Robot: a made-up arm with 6 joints.
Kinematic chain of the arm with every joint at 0, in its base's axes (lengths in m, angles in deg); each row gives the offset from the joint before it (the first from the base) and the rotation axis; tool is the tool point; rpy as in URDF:
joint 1: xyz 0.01 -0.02 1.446 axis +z
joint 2: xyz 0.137 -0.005 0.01 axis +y
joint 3: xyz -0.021 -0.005 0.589 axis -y
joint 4: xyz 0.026 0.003 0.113 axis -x
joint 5: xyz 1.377 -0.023 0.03 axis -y
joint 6: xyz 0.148 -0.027 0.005 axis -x
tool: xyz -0.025 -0.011 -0.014 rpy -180 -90 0
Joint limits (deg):
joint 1: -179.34..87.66
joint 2: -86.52..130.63
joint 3: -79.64..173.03
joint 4: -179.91..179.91
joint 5: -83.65..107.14
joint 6: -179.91..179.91
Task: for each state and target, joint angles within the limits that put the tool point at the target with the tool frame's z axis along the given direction. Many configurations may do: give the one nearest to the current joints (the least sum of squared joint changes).
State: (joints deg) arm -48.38 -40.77 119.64 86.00 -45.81 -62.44
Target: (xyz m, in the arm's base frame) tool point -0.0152 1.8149 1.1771 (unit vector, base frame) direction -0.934 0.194 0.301
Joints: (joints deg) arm -92.62 -86.17 101.00 71.37 -83.55 -65.40
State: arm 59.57 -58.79 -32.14 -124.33 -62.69 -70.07
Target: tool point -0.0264 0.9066 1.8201 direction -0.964 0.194 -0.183
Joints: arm 87.57 -82.47 -72.00 -77.93 -83.27 -67.30
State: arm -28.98 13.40 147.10 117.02 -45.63 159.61
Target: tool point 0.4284 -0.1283 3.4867 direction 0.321 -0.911 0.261
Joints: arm -1.57 17.87 97.92 71.86 -71.54 157.03
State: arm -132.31 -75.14 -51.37 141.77 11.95 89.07
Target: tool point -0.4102 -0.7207 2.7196 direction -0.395 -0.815 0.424
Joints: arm -127.40 -57.10 -22.14 131.61 14.02 88.51
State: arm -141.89 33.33 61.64 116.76 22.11 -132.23
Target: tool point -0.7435 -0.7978 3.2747 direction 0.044 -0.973 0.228
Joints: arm -141.12 21.99 78.43 114.29 59.43 -128.63
